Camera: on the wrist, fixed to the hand. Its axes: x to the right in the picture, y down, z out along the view.
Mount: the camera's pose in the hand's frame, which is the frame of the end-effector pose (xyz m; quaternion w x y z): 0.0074 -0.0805 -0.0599 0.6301 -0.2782 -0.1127 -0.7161
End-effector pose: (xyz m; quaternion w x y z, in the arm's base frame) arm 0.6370 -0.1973 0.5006 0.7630 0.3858 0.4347 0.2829
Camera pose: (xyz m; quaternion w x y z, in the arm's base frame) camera 0.5954 -0.2147 0.4107 0.8397 -0.2486 0.3855 -0.2907
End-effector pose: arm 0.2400 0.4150 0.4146 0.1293 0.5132 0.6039 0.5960
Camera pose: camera 0.1533 0.4047 0.3647 0.7191 -0.0779 0.5677 0.3931
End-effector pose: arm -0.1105 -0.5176 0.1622 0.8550 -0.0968 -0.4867 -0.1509
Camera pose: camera -0.0872 -0.6129 0.1397 0.3489 0.0327 -0.4304 -0.8319
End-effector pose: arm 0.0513 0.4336 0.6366 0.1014 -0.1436 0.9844 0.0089
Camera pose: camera 0.0555 0.3516 0.6947 0.1413 -0.8226 0.5035 0.2230
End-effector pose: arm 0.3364 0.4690 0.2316 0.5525 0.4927 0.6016 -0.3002
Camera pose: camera 0.2406 0.4983 0.2223 0.3380 -0.3079 0.7531 -0.4730
